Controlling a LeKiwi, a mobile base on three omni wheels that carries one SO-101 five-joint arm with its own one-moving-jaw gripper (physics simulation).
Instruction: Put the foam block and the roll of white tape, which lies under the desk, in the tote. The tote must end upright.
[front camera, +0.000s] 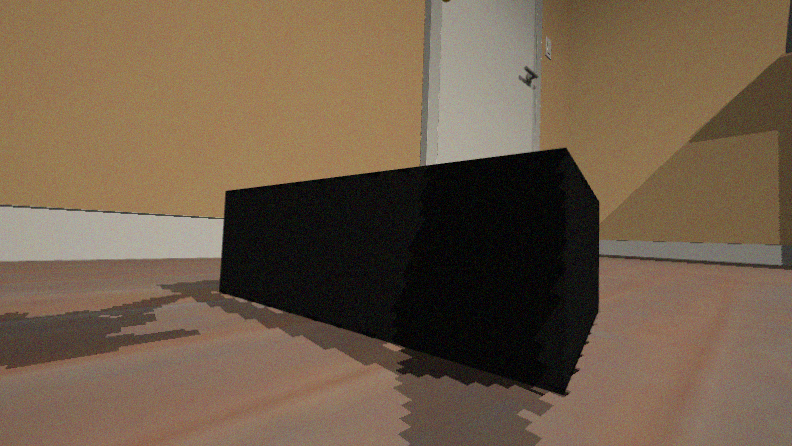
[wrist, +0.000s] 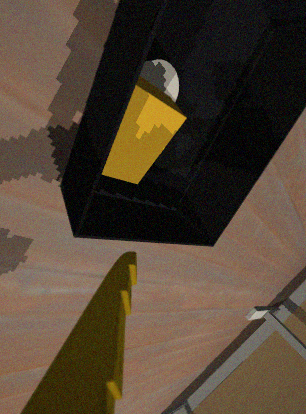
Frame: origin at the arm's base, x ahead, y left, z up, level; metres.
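Where they show: hand, tool point: (wrist: 136, 263).
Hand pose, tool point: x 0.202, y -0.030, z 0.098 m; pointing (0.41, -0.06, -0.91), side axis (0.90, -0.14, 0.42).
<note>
Each offset is from my tool point to the top centre of the thing. Level surfaces: height alone.
The black tote @[0.143 m ahead, 0.008 m left, 0.087 m down] (front camera: 399, 249) (wrist: 250, 165) stands upright on the floor. In the wrist view the yellow foam block @[0.060 m ahead, 0.001 m left, 0.110 m down] (wrist: 145, 135) lies inside it, near one long wall. The white roll of tape @[0.107 m ahead, 0.031 m left, 0.160 m down] (wrist: 170, 82) lies inside too, beyond the block and partly hidden by the block and the wall. My gripper shows in the wrist view by one notched yellow jaw, whose tip is outside the tote's near end wall; the moving jaw is out of the picture, so the gripper is open and empty. The gripper does not show in the front view.
Wooden floor @[0.187 m down] (front camera: 166, 398) (wrist: 200, 290) lies around the tote, with jagged shadows at its left. A tan wall (front camera: 210, 99) with a white baseboard (front camera: 110, 235) and a white door (front camera: 482, 83) stand behind it. In the wrist view a wall edge crosses the lower right corner.
</note>
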